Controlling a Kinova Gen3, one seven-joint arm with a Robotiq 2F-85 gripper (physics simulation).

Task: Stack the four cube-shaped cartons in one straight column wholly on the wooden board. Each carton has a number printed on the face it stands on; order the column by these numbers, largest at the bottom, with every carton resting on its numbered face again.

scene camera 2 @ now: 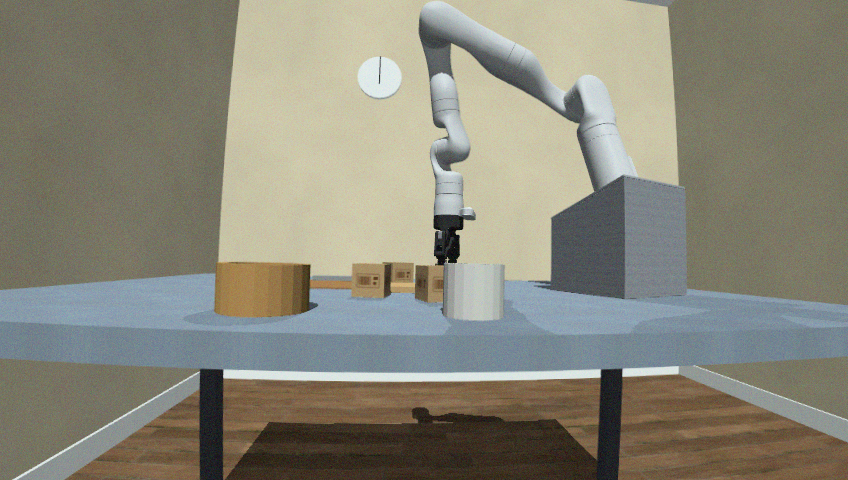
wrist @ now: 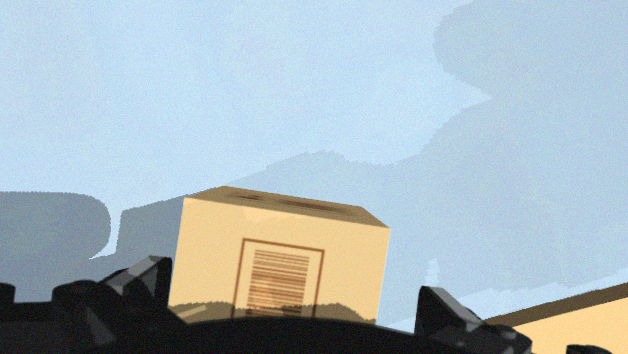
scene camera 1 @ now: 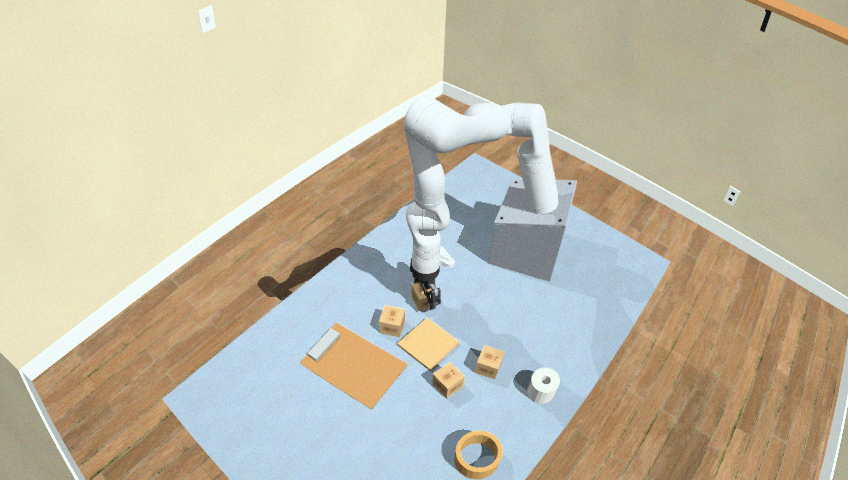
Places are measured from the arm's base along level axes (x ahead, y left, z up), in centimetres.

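Where they show: gripper, fingertip midpoint: (wrist: 294, 299) (scene camera 1: 424, 297); arm's base, link origin: (scene camera 2: 618, 197) (scene camera 1: 543, 204).
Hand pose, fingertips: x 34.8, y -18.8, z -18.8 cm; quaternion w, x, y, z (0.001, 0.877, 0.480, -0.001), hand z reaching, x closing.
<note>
Things, the pixels of their top centre, and the offset from my fingertips.
- second carton, top centre: (scene camera 2: 398, 262) (scene camera 1: 392, 315) dx +12.0, dy -2.9, dz +2.8 cm
- wooden board, top centre: (scene camera 2: 406, 284) (scene camera 1: 428, 342) dx +11.7, dy +8.6, dz -1.8 cm
- third carton, top centre: (scene camera 2: 372, 263) (scene camera 1: 449, 375) dx +20.1, dy +19.8, dz +2.8 cm
- orange clipboard, top centre: (scene camera 2: 330, 277) (scene camera 1: 352, 361) dx +28.4, dy -4.9, dz -1.4 cm
- grey clip, top centre: (scene camera 1: 323, 343) (scene camera 2: 332, 275) dx +28.2, dy -15.0, dz -1.4 cm
- white roll, top centre: (scene camera 2: 473, 263) (scene camera 1: 545, 380) dx +9.1, dy +42.3, dz +3.5 cm
- wooden ring, top centre: (scene camera 2: 265, 263) (scene camera 1: 479, 451) dx +35.1, dy +37.1, dz +2.9 cm
My gripper (scene camera 1: 427, 298) (scene camera 2: 446, 261) (wrist: 294, 299) is open, pointing down low over the carton (scene camera 1: 418, 296) (wrist: 280, 265) nearest the robot base. In the wrist view this carton shows between the two fingers, with a barcode label on top; its lower part is hidden by the gripper body. In scene camera 2 the roll hides it. A second carton (scene camera 1: 392, 321) (scene camera 2: 404, 273) stands left of the wooden board (scene camera 1: 427, 343) (scene camera 2: 402, 287) (wrist: 590, 320). A third carton (scene camera 1: 448, 380) (scene camera 2: 370, 280) and a fourth (scene camera 1: 489, 362) (scene camera 2: 428, 283) stand beyond it. The board bears no carton. The numbered faces are hidden.
An orange clipboard (scene camera 1: 363, 374) (scene camera 2: 333, 284) with a grey clip (scene camera 1: 323, 344) lies left of the board. A white roll (scene camera 1: 542, 386) (scene camera 2: 474, 292) stands right of the fourth carton. A wooden ring (scene camera 1: 459, 460) (scene camera 2: 261, 289) stands near the front edge. The grey robot base (scene camera 1: 526, 249) (scene camera 2: 618, 237) is behind.
</note>
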